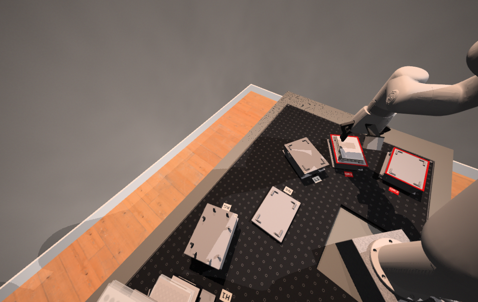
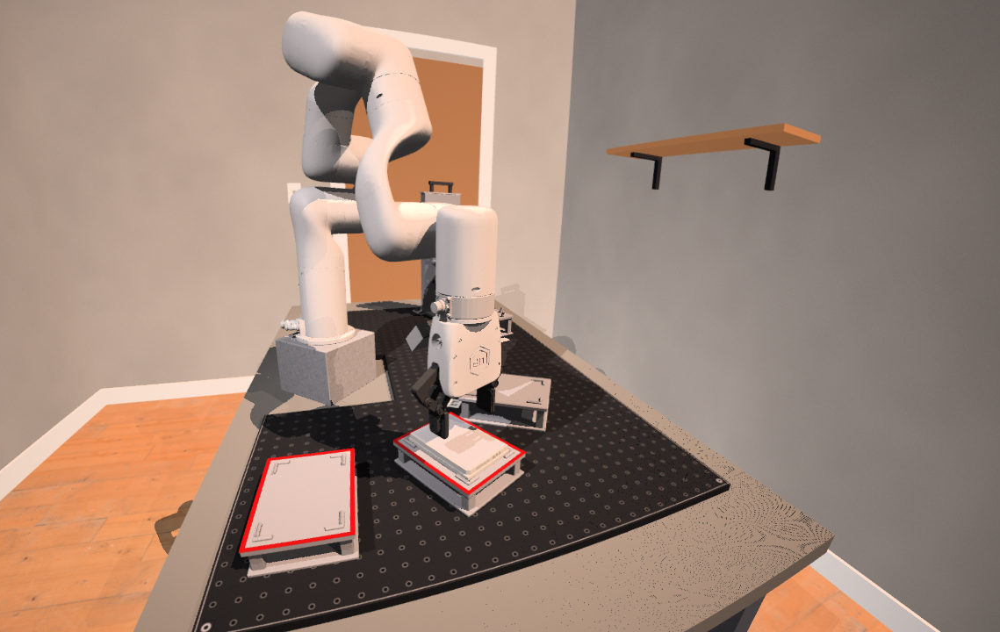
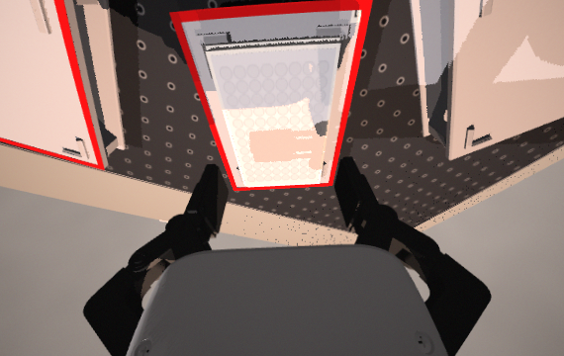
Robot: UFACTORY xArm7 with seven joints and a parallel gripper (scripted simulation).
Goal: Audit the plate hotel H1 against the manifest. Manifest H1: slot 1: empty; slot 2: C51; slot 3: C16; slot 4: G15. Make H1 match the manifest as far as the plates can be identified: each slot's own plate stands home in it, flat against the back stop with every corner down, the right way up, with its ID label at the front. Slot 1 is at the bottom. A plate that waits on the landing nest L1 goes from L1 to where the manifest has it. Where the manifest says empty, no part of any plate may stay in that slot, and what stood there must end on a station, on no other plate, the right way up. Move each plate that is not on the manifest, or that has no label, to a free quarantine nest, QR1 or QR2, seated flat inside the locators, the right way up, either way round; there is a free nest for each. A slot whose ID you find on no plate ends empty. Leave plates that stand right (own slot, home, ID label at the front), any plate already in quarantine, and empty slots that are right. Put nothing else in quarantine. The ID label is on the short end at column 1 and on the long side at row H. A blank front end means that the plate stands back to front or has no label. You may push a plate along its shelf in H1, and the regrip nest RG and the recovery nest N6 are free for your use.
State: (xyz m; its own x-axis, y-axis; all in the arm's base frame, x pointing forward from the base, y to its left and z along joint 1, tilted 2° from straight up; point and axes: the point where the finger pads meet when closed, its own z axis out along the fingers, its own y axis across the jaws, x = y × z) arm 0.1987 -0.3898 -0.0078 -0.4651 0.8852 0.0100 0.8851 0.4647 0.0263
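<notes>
Right now the white well plate is 1 cm behind my hand, 1 cm to the left of it and 5 cm below it. From my hand the other things lie so: quarantine nest QR2 (22 cm behind, 3 cm to the right, 6 cm below); quarantine nest QR1 (1 cm to the left, 6 cm below); landing nest L1 (13 cm ahead, 15 cm to the left, 5 cm below).
</notes>
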